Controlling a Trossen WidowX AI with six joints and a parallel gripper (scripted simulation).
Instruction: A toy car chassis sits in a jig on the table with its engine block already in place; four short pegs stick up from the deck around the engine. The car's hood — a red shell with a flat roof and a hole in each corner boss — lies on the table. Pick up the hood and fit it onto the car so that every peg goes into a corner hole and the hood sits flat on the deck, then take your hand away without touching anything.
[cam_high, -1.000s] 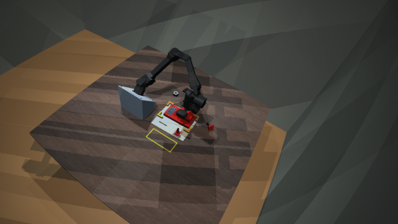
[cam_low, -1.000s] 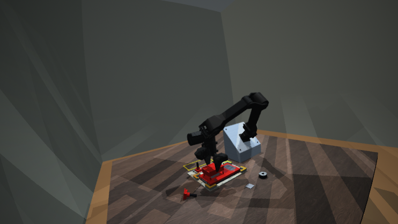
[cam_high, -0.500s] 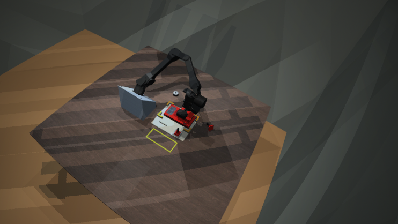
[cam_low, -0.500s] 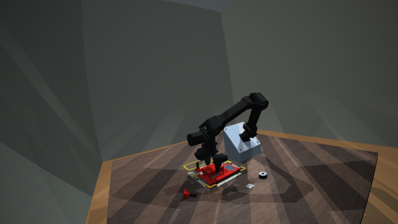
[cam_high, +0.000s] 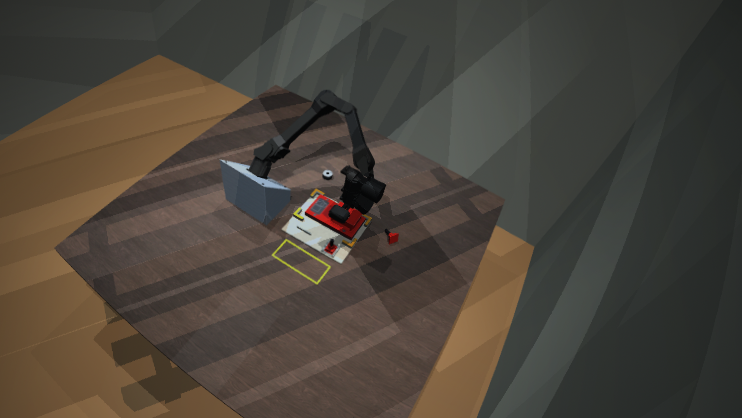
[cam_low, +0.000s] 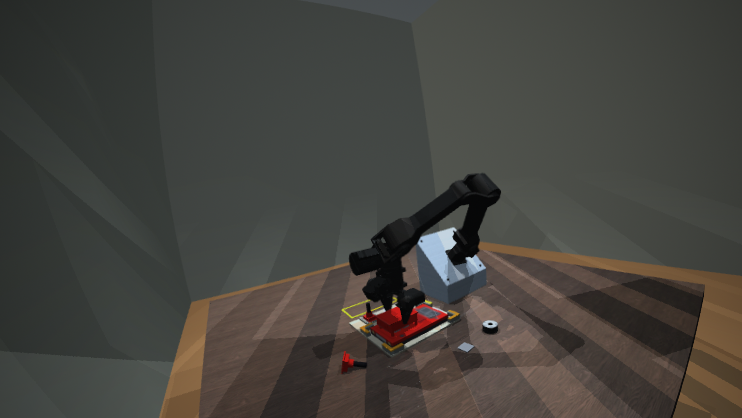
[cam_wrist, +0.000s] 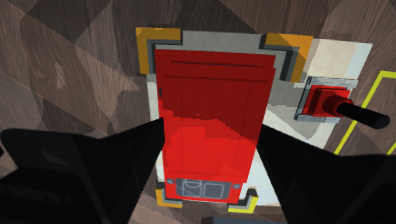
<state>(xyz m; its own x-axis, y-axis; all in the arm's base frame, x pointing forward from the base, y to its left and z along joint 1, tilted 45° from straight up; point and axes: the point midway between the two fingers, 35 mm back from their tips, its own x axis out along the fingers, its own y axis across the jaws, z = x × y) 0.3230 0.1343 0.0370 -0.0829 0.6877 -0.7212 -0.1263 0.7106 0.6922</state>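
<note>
Right now the red hood is 1 cm above my gripper tip. From my gripper tip the other things lie so: black ring: 20 cm behind, 15 cm to the left, 4 cm below; grey engine block: 1 cm to the left, 3 cm below.
</note>
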